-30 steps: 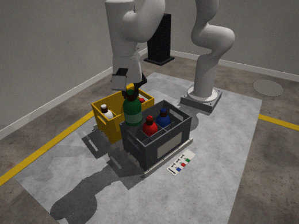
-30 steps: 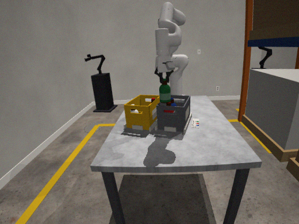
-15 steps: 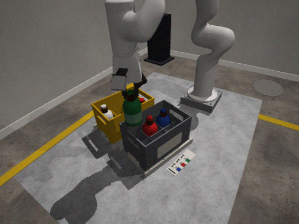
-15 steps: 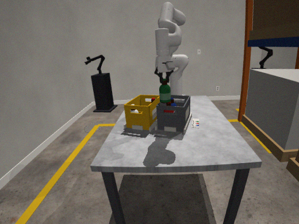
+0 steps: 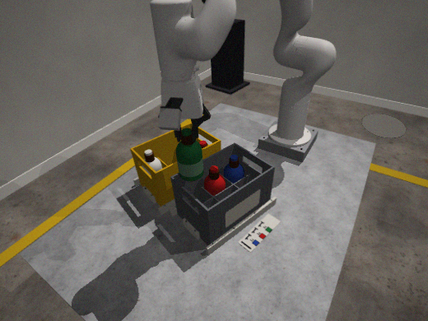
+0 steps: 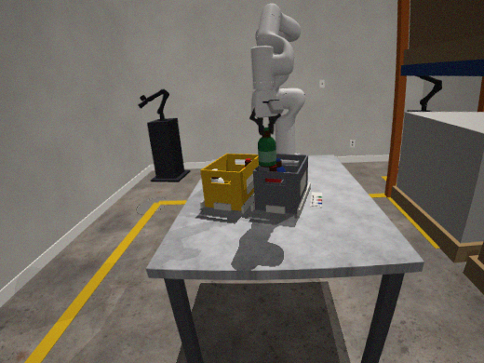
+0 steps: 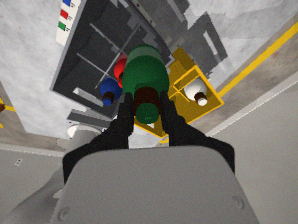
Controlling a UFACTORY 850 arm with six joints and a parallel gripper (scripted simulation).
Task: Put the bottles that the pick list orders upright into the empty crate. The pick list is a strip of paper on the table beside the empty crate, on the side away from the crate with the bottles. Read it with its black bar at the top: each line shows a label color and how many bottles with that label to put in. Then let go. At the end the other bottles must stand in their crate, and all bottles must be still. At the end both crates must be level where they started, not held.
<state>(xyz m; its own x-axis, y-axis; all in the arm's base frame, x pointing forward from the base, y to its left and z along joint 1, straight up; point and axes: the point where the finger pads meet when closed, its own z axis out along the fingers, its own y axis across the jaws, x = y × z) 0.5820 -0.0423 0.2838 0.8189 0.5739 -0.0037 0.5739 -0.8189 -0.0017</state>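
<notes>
Right now my hand is 7 cm above the green-label bottle. Round my hand: grey crate (8 cm behind, 6 cm to the left, 25 cm below); blue-label bottle (18 cm behind, 3 cm to the left, 25 cm below); red bottle (9 cm behind, 1 cm to the left, 25 cm below).
</notes>
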